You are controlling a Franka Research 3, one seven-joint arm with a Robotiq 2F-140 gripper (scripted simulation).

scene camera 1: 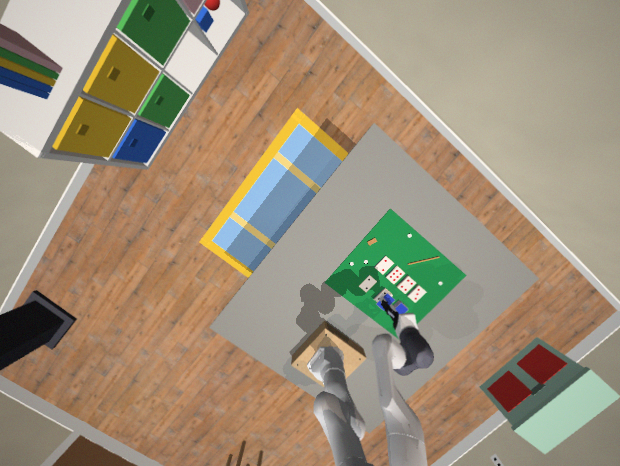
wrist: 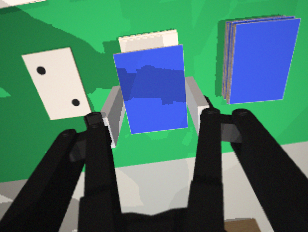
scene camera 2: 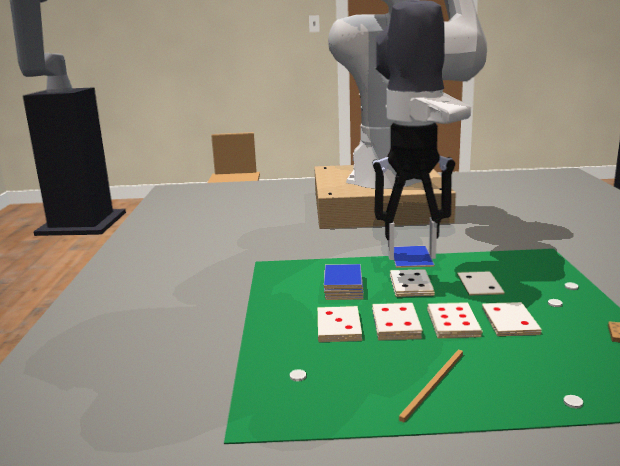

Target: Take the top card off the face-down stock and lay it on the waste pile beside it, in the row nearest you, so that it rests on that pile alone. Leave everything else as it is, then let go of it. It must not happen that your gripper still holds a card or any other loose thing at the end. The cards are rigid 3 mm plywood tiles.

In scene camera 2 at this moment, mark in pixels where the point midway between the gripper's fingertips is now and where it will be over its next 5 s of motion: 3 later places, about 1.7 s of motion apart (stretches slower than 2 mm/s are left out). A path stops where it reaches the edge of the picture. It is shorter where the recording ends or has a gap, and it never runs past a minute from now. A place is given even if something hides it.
My gripper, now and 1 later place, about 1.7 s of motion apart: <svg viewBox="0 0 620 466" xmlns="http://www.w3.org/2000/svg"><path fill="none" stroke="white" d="M411 256L411 276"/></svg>
